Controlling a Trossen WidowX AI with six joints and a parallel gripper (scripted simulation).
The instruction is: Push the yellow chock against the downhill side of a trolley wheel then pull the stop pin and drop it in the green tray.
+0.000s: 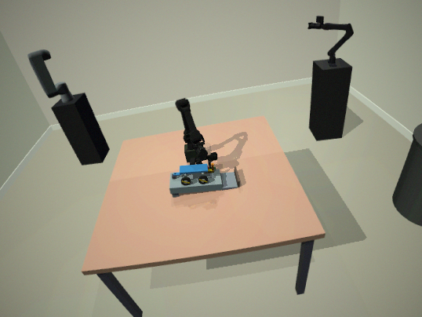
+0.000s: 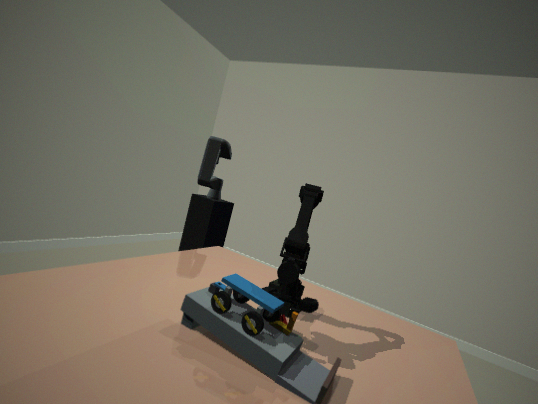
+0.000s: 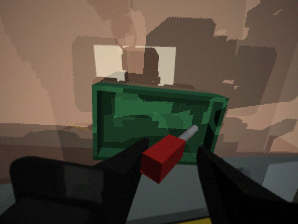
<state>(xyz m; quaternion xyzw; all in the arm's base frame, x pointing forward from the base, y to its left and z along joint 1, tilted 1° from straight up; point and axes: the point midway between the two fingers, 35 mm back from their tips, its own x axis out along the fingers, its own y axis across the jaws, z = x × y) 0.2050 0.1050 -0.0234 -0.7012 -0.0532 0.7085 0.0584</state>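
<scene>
My gripper tip is right at the stop pin. Also, from my gripper tip: grey ramp 120 mm ahead, 80 mm to the right, 10 mm above; green tray 10 mm to the right, 50 mm below; yellow chock 60 mm ahead, 20 mm to the left, 40 mm above.
</scene>
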